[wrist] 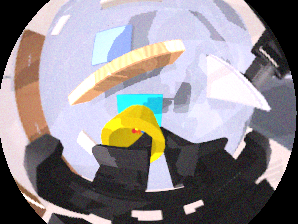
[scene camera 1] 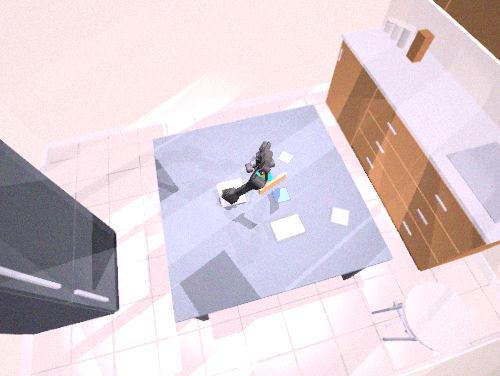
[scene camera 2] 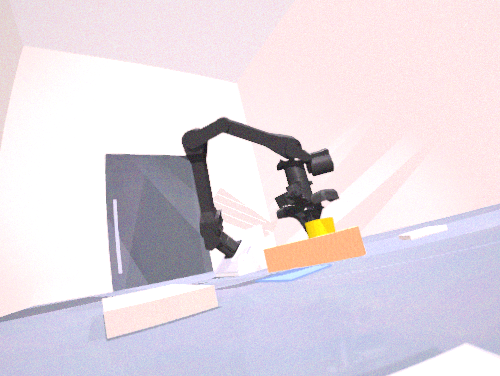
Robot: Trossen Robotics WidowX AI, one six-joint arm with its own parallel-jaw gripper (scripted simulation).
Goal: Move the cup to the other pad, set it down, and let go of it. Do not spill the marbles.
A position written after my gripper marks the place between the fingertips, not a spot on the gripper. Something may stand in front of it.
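Note:
I can see my gripper (scene camera 2: 313, 237) (wrist: 155, 129). A wooden bar (scene camera 2: 347, 243) (wrist: 144, 59) is visible to me too, and so is a block (scene camera 2: 126, 313). Then there are a yellow cup (wrist: 118, 131) and a pale blue pad (wrist: 109, 44).

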